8 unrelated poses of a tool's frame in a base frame.
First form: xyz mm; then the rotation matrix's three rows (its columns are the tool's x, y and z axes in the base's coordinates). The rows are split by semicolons.
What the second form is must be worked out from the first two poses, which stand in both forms.
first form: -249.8, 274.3, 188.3; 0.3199, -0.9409, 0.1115; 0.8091, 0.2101, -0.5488; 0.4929, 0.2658, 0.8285
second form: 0.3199, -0.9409, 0.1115, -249.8; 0.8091, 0.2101, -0.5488, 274.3; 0.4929, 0.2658, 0.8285, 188.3; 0, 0, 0, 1
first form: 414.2, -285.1, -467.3; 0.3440, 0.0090, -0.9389; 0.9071, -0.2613, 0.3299; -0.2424, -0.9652, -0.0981
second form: 0.3440, 0.0090, -0.9389, 414.2; 0.9071, -0.2613, 0.3299, -285.1; -0.2424, -0.9652, -0.0981, -467.3; 0, 0, 0, 1
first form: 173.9, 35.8, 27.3; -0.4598, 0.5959, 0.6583; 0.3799, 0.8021, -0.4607; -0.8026, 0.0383, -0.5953
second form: -0.4598, 0.5959, 0.6583, 173.9; 0.3799, 0.8021, -0.4607, 35.8; -0.8026, 0.0383, -0.5953, 27.3; 0, 0, 0, 1
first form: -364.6, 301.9, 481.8; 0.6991, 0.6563, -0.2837; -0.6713, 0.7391, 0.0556; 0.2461, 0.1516, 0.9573
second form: 0.6991, 0.6563, -0.2837, -364.6; -0.6713, 0.7391, 0.0556, 301.9; 0.2461, 0.1516, 0.9573, 481.8; 0, 0, 0, 1
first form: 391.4, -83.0, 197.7; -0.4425, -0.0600, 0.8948; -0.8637, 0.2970, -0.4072; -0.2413, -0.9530, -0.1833
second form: -0.4425, -0.0600, 0.8948, 391.4; -0.8637, 0.2970, -0.4072, -83.0; -0.2413, -0.9530, -0.1833, 197.7; 0, 0, 0, 1
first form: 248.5, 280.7, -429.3; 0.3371, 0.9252, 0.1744; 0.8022, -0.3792, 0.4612; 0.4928, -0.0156, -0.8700
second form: 0.3371, 0.9252, 0.1744, 248.5; 0.8022, -0.3792, 0.4612, 280.7; 0.4928, -0.0156, -0.8700, -429.3; 0, 0, 0, 1
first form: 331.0, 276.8, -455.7; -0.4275, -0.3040, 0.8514; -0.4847, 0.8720, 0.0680; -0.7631, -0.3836, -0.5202
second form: -0.4275, -0.3040, 0.8514, 331.0; -0.4847, 0.8720, 0.0680, 276.8; -0.7631, -0.3836, -0.5202, -455.7; 0, 0, 0, 1
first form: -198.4, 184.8, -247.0; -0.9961, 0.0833, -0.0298; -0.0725, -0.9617, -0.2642; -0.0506, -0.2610, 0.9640
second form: -0.9961, 0.0833, -0.0298, -198.4; -0.0725, -0.9617, -0.2642, 184.8; -0.0506, -0.2610, 0.9640, -247.0; 0, 0, 0, 1
